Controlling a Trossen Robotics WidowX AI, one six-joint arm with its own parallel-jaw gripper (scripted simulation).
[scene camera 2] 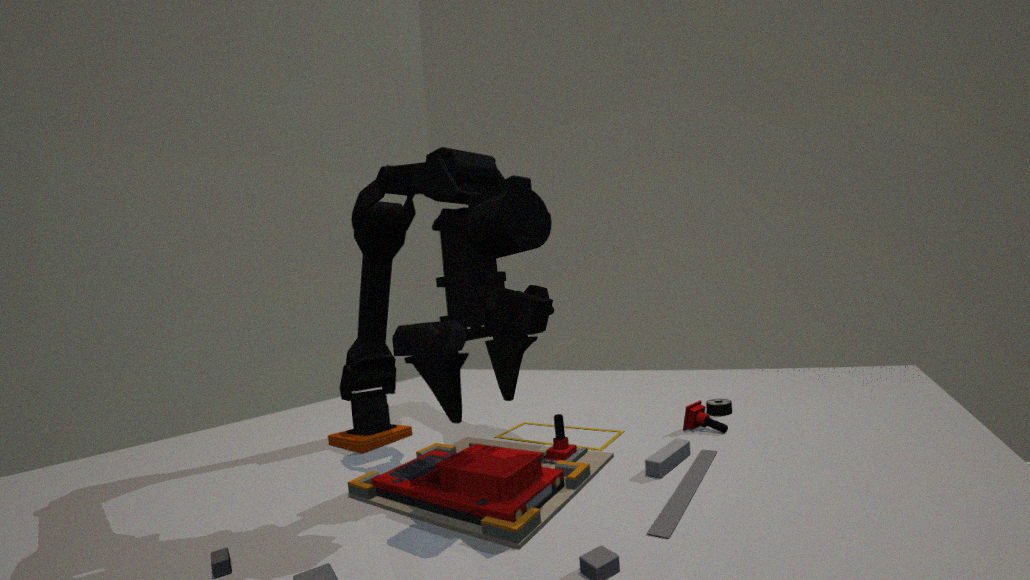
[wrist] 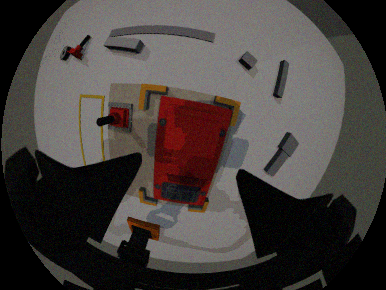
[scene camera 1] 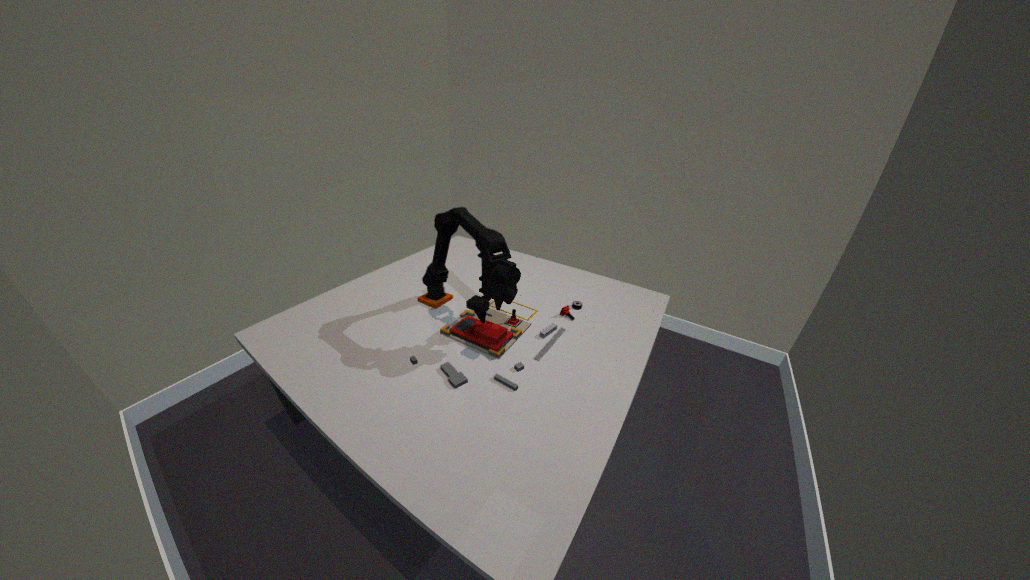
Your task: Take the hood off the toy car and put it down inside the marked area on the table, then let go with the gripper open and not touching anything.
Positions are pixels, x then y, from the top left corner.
Labels:
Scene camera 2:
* my gripper: 484, 410
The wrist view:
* my gripper: 190, 166
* long grey strip: 164, 29
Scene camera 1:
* my gripper: 490, 316

